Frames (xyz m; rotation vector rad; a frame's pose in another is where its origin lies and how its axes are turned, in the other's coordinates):
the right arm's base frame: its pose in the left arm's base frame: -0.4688 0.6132 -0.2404 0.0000 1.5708 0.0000
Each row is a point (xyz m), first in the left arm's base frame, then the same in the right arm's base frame.
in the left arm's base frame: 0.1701 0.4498 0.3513
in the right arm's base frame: -0.5917 -0.1634 0.6389
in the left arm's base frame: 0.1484 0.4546 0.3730
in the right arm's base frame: -0.6134 -0.1586 0.6172
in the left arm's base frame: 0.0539 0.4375 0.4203
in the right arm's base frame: -0.6607 -0.1757 0.5227
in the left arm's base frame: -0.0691 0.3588 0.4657
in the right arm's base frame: -0.7061 -0.2544 0.3997
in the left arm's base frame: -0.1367 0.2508 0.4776
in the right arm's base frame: -0.7180 -0.3624 0.3321
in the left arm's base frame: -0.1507 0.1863 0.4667
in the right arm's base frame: -0.7071 -0.4269 0.3181
